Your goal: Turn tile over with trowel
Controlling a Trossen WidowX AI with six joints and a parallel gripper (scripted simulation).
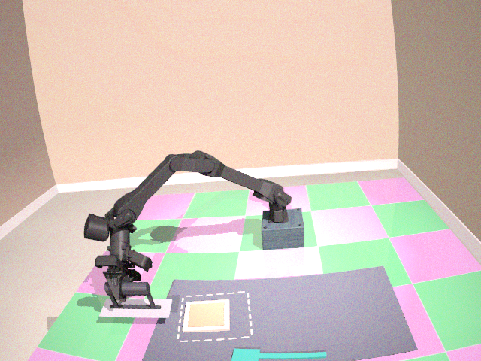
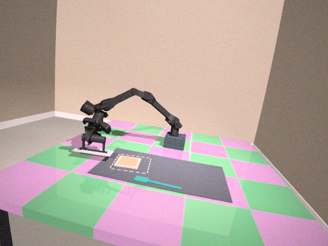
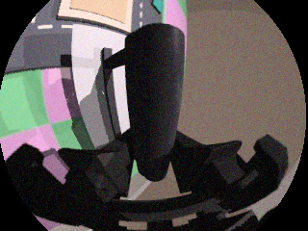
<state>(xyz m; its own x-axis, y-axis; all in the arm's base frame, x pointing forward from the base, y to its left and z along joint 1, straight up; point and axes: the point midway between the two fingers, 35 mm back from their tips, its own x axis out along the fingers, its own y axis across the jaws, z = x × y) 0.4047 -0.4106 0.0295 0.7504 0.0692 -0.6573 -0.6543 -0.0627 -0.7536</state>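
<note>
Now: the trowel 20 mm behind my gripper tip and 10 mm below it. Also, from my gripper tip: teal flat tool 110 mm ahead, 370 mm to the left, 80 mm below; then grey mat 30 mm behind, 400 mm to the left, 100 mm below; then tile 40 mm behind, 210 mm to the left, 80 mm below.
</note>
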